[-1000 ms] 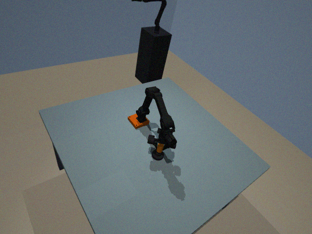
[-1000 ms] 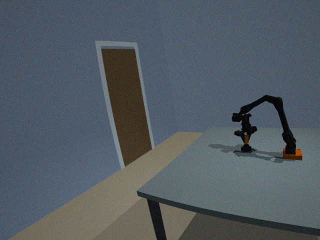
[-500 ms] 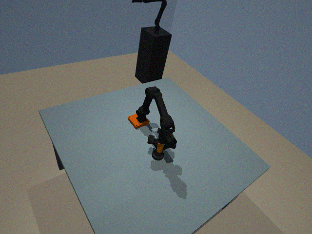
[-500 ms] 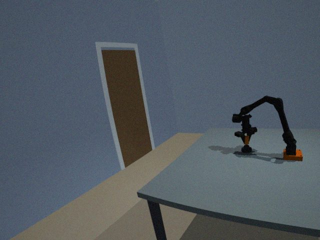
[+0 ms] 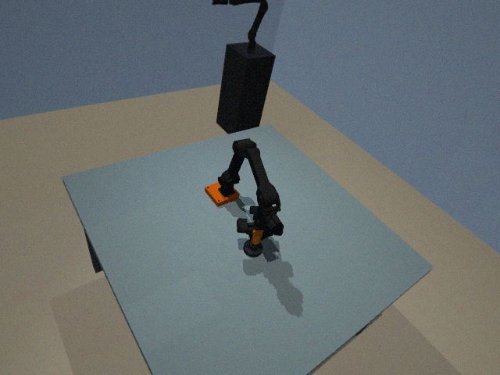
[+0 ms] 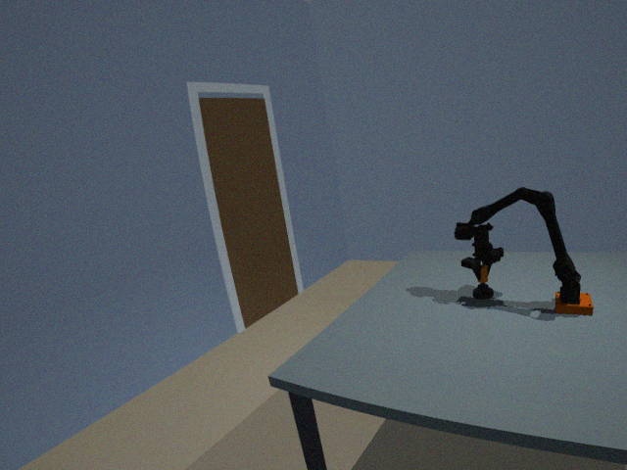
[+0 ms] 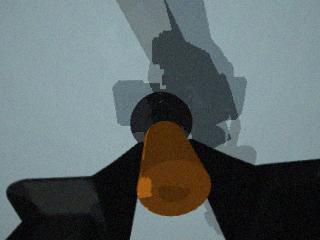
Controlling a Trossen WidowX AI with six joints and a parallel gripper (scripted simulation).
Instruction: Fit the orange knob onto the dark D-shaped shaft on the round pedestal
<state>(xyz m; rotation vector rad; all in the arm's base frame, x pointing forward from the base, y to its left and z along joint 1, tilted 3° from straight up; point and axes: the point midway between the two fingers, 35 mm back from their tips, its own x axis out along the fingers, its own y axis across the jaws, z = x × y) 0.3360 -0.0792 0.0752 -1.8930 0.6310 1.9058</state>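
Right now my gripper tip is 2 cm below the orange knob. The rest, counted from my gripper tip: dark round pedestal: 4 cm below.
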